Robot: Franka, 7 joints.
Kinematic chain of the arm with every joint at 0, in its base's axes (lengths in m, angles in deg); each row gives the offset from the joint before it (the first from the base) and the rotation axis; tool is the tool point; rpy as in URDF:
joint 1: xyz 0 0 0.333 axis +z
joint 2: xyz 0 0 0 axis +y
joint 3: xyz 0 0 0.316 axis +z
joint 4: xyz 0.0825 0 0 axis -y
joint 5: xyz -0.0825 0 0.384 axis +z
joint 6: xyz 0 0 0 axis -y
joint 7: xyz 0.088 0 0 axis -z
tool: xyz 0 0 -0.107 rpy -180 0 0
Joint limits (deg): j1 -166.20..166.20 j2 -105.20..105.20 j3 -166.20..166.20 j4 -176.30..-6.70 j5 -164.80..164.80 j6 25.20..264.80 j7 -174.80..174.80
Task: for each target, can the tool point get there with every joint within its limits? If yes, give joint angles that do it. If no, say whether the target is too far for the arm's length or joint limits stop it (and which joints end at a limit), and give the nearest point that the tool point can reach.
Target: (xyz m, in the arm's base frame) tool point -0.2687 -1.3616 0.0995
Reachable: no: too far | nearest point -0.1638 -0.8300 0.1907 | short by 0.549 m
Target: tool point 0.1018 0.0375 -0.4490
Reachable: no: joint limits stop it (at a limit: joint 2) | nearest point 0.1305 0.0481 -0.3408 | short by 0.112 m
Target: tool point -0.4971 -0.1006 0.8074
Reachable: yes | joints 127.31 -9.62 62.43 -74.89 -29.81 90.95 52.14
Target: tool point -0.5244 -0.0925 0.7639
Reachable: yes | joints -136.37 65.03 -111.93 -40.15 -34.62 47.65 41.71
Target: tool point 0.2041 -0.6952 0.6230
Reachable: yes | joints 72.91 -44.93 -132.65 -62.21 -75.12 193.20 53.82
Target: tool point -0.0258 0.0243 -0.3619
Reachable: no: joint limits stop it (at a limit: joint 2) | nearest point -0.0430 0.0405 -0.3111 | short by 0.056 m
